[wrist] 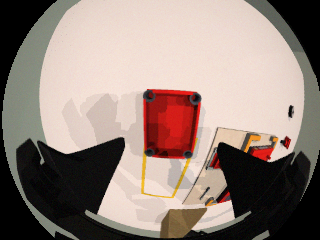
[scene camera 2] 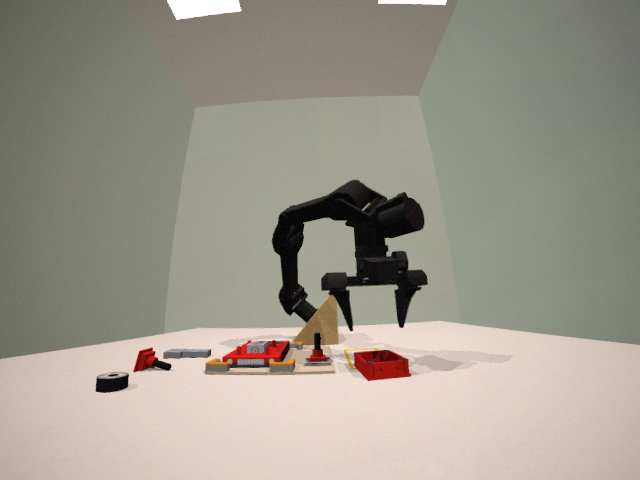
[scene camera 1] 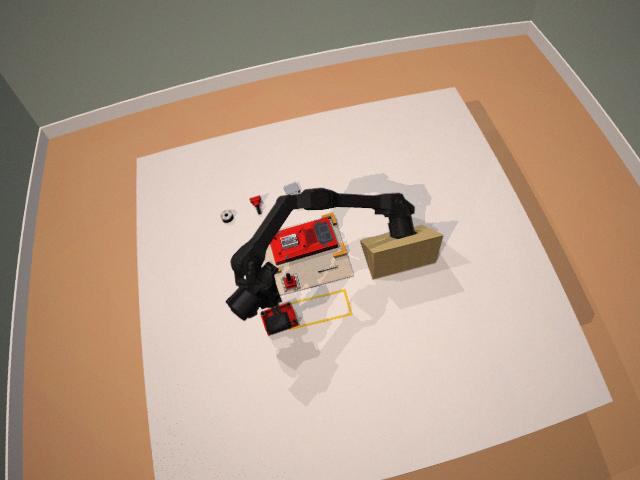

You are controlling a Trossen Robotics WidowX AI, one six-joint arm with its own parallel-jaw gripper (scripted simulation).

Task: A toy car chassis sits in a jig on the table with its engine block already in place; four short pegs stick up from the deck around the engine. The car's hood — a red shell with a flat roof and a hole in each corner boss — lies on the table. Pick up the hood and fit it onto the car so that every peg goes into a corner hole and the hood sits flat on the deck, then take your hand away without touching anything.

Scene:
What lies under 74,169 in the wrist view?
My gripper.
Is my gripper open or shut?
Open.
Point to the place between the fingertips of my gripper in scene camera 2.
376,329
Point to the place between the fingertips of my gripper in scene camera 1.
275,311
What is my gripper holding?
Nothing.

